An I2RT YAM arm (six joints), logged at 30 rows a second.
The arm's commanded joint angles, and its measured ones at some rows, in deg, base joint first. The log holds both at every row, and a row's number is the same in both.
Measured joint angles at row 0:
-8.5 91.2 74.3 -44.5 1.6 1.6
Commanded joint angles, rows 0 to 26:
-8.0 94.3 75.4 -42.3 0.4 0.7
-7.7 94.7 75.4 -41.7 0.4 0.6
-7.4 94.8 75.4 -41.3 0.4 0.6
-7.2 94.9 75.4 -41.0 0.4 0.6
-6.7 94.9 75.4 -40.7 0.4 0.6
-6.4 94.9 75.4 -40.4 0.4 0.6
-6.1 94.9 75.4 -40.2 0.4 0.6
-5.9 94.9 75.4 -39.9 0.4 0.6
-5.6 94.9 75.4 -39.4 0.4 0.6
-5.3 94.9 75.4 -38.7 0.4 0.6
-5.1 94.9 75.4 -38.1 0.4 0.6
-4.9 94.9 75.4 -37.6 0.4 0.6
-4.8 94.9 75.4 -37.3 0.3 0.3
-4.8 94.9 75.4 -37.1 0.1 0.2
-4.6 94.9 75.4 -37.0 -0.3 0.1
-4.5 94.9 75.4 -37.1 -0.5 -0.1
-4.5 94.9 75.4 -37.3 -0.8 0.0
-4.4 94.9 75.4 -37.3 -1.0 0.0
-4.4 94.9 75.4 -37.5 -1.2 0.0
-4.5 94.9 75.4 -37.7 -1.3 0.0
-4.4 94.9 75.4 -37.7 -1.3 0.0
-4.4 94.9 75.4 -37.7 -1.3 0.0
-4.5 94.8 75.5 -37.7 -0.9 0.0
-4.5 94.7 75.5 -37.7 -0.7 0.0
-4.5 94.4 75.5 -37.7 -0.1 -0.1
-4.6 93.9 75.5 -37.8 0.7 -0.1
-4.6 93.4 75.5 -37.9 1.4 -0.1
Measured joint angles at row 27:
-5.1 94.9 74.3 -37.7 0.0 0.0
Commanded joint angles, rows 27 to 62:
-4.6 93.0 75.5 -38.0 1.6 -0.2
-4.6 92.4 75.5 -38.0 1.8 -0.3
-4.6 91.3 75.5 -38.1 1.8 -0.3
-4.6 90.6 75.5 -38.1 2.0 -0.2
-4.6 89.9 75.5 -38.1 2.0 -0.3
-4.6 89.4 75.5 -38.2 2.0 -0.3
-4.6 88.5 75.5 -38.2 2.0 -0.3
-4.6 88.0 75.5 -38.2 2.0 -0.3
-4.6 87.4 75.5 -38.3 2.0 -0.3
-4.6 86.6 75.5 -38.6 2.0 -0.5
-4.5 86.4 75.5 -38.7 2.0 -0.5
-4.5 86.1 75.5 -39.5 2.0 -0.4
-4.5 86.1 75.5 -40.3 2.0 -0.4
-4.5 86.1 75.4 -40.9 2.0 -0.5
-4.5 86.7 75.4 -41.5 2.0 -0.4
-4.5 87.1 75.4 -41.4 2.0 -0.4
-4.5 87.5 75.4 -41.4 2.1 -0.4
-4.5 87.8 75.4 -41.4 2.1 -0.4
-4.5 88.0 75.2 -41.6 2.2 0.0
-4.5 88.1 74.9 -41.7 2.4 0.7
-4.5 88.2 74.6 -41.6 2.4 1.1
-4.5 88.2 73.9 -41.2 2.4 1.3
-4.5 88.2 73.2 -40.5 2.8 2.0
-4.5 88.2 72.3 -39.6 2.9 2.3
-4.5 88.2 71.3 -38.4 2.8 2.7
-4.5 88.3 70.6 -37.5 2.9 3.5
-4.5 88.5 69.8 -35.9 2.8 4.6
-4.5 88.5 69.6 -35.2 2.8 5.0
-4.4 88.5 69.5 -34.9 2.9 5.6
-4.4 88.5 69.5 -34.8 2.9 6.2
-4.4 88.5 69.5 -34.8 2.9 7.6
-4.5 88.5 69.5 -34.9 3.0 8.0
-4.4 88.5 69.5 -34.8 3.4 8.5
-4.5 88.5 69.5 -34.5 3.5 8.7
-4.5 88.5 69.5 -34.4 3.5 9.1
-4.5 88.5 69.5 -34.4 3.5 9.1
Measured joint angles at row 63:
-5.0 88.1 70.0 -34.7 2.3 7.1
